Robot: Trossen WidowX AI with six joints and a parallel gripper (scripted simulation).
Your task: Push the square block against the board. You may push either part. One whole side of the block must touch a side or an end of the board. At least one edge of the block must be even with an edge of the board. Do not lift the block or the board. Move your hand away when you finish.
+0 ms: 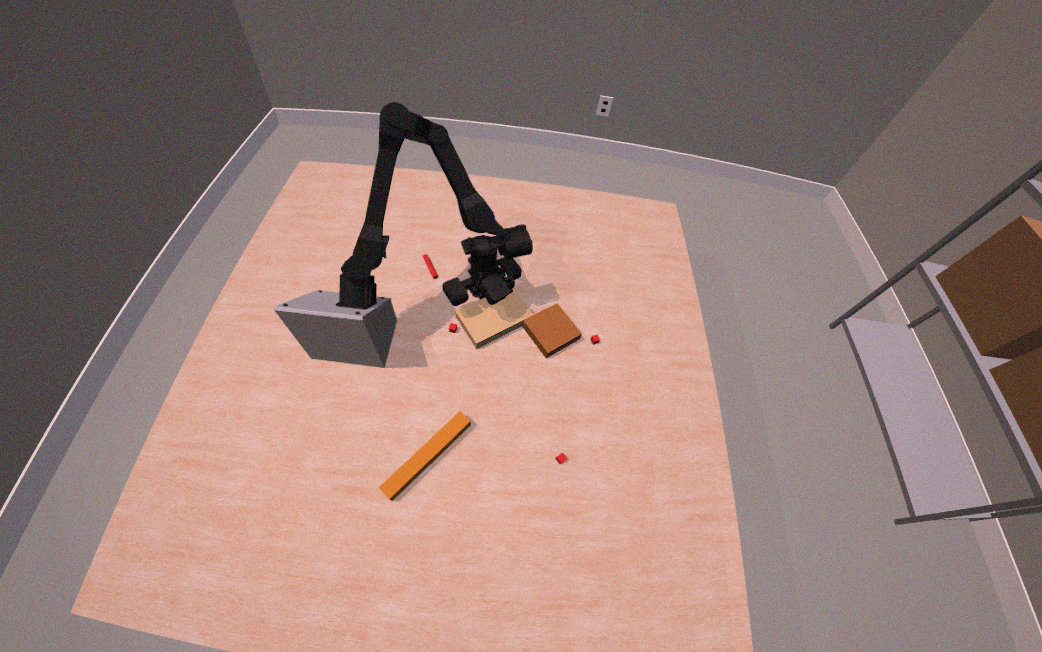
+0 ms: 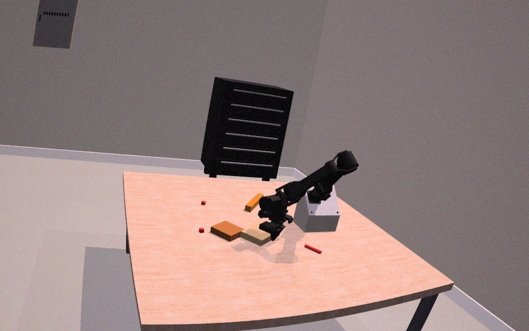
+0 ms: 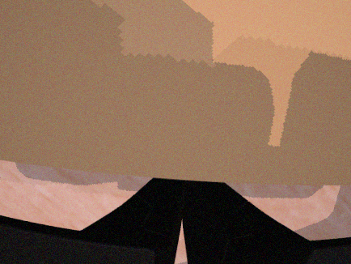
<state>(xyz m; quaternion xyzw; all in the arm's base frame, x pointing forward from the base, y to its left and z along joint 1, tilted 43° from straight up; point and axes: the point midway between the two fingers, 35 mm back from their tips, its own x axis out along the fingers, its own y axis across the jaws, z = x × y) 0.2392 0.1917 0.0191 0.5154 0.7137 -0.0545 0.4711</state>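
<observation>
Right now the light tan board is 4 cm ahead of my gripper tip, 5 cm to the right of it and 1 cm above it. Also, from my gripper tip: long orange bar: 6 cm behind, 40 cm to the right, 1 cm above; then red stick: 15 cm behind, 9 cm to the left; then brown square block: 18 cm ahead, 7 cm to the right, 1 cm above.
</observation>
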